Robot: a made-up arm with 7 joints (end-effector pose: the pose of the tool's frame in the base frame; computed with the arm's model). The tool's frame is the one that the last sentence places.
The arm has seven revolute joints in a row. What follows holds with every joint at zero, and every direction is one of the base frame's.
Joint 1 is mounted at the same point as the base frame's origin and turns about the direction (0.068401, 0.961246, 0.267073), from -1.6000 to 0.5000 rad.
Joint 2 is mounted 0.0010 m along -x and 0.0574 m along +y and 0.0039 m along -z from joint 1 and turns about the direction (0.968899, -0.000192, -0.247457), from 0.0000 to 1.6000 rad.
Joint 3 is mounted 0.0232 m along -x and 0.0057 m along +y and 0.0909 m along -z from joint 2 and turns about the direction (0.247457, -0.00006, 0.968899), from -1.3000 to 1.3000 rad.
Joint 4 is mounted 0.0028 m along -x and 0.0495 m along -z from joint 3 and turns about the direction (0.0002, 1, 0.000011), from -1.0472 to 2.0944 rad.
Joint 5 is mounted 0.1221 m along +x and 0.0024 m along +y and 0.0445 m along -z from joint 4 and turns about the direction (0.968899, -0.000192, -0.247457), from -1.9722 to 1.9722 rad.
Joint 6 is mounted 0.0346 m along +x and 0.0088 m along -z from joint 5 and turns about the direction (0.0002, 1, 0.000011), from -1.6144 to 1.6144 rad.
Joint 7 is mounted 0.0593 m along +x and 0.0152 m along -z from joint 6 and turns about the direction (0.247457, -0.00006, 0.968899), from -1.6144 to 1.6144 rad.
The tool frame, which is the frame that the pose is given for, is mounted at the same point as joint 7; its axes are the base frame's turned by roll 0.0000, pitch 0.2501 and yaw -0.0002 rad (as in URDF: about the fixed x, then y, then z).
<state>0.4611 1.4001 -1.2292 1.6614 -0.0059 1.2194 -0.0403</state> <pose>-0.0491 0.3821 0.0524 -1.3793 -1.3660 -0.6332</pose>
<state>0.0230 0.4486 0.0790 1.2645 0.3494 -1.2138 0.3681</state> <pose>0.0249 0.1887 -0.3006 0.5814 0.2728 0.0502</pose>
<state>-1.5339 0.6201 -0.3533 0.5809 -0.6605 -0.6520 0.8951</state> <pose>0.3136 0.0451 0.1307 -0.5389 -1.1088 0.4604</pose>
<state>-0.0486 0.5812 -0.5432 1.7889 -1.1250 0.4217 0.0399</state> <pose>-0.1163 0.2688 -0.2701 0.0252 1.9826 1.1623</pose>
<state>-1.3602 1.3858 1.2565 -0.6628 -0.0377 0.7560 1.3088</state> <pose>-0.0823 0.1636 0.1671 -1.0271 -1.8866 2.1626</pose>
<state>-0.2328 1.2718 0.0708 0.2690 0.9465 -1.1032 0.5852</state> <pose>0.2142 0.2045 -0.0838 1.6514 -0.8599 -0.6988</pose>
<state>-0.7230 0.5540 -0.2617 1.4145 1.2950 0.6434 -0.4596</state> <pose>0.2023 0.2471 -0.2424 1.6896 1.8104 -0.1091</pose>
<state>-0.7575 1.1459 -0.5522 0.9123 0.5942 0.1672 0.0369</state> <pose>0.2560 0.2956 -0.1098 1.8735 0.7233 0.1927</pose>
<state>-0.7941 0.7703 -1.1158 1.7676 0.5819 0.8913 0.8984</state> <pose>0.1522 0.3341 -0.1502 -2.8680 -0.7226 -0.6679</pose>
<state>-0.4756 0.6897 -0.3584 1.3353 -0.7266 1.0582 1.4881</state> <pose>0.0839 0.2465 -0.2828 1.4933 1.7921 1.4757</pose>
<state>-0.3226 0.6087 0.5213 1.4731 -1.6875 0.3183 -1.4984</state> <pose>0.0677 0.2602 -0.3031 -1.2834 -0.6302 0.0701</pose>
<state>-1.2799 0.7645 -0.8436 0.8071 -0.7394 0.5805 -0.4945</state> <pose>0.3508 0.1162 -0.0903 0.3440 0.7398 -0.5153</pose>
